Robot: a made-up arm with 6 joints.
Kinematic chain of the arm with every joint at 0, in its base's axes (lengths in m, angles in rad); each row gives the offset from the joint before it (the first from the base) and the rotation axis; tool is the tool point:
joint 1: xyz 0 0 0.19 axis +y
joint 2: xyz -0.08 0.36 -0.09 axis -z
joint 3: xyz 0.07 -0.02 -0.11 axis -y
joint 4: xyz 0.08 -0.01 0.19 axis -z
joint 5: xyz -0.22 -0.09 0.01 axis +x
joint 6: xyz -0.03 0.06 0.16 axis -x
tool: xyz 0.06 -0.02 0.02
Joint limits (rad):
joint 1: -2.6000..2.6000
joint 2: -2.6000..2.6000
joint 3: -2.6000..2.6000
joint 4: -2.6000..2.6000
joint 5: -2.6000..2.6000
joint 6: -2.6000..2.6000
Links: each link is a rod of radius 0.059 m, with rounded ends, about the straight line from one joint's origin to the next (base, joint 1, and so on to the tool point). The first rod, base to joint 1, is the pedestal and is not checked.
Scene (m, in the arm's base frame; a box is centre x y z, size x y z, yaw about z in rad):
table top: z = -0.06
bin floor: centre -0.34 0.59 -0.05 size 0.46 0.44 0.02 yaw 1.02
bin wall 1: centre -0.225 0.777 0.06 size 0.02 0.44 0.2 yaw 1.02
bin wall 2: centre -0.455 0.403 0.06 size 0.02 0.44 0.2 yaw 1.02
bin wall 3: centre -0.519 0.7 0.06 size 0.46 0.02 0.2 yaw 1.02
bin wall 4: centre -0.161 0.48 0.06 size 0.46 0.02 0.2 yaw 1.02
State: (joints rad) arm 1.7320 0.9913 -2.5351 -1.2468 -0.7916 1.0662
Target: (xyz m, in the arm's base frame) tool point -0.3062 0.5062 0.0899
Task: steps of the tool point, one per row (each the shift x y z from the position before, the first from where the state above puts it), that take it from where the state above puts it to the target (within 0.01 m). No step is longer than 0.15 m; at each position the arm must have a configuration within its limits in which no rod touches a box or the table.
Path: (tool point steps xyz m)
1: 0.0789 0.0087 0.0618
2: 0.0795 0.0162 0.0355
3: 0.0752 0.0218 0.0155
4: -0.1006 0.0671 -0.0767
5: -0.0663 0.1166 -0.0420
6: -0.0197 0.1347 0.0017
7: 0.0244 0.1198 0.0436
8: -0.0622 0.0163 0.0091
9: -0.0547 0.0029 -0.0169
10: -0.0363 -0.0036 -0.0427
11: -0.0087 -0.0047 -0.0615
12: 0.0241 -0.0035 -0.0679
13: 0.0563 -0.0030 -0.0594
14: 0.0815 -0.0044 -0.0375

